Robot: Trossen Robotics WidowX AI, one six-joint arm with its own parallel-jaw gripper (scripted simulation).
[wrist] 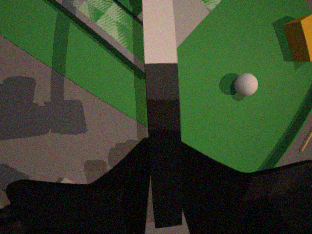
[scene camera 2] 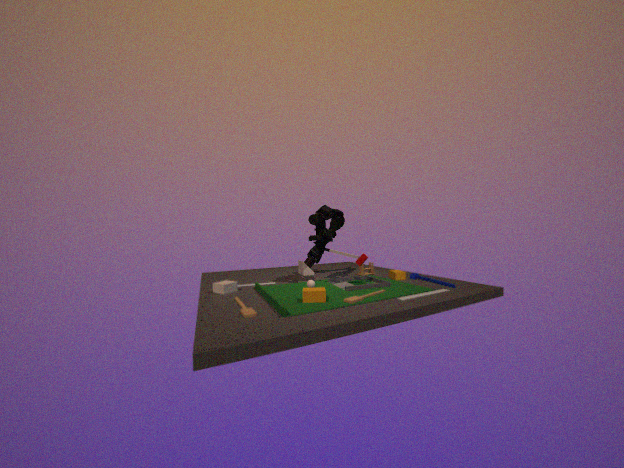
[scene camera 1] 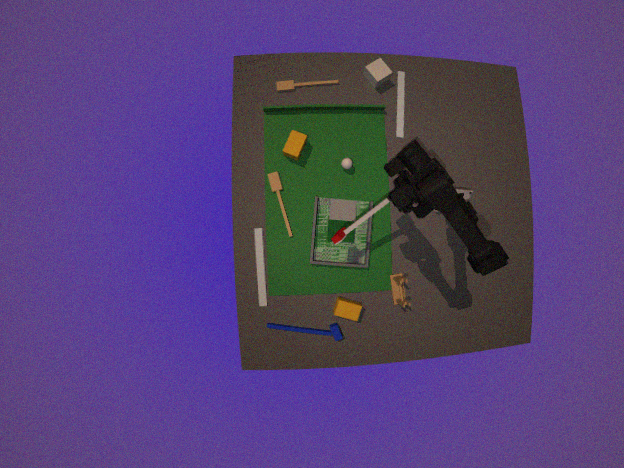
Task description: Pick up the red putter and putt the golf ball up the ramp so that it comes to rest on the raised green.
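Platform (scene camera 1: 343, 213). Green mat (scene camera 1: 332, 135), (scene camera 2: 290, 295), (wrist: 242, 132). Red putter, held by the gripper (scene camera 1: 396, 191), (wrist: 158, 143).
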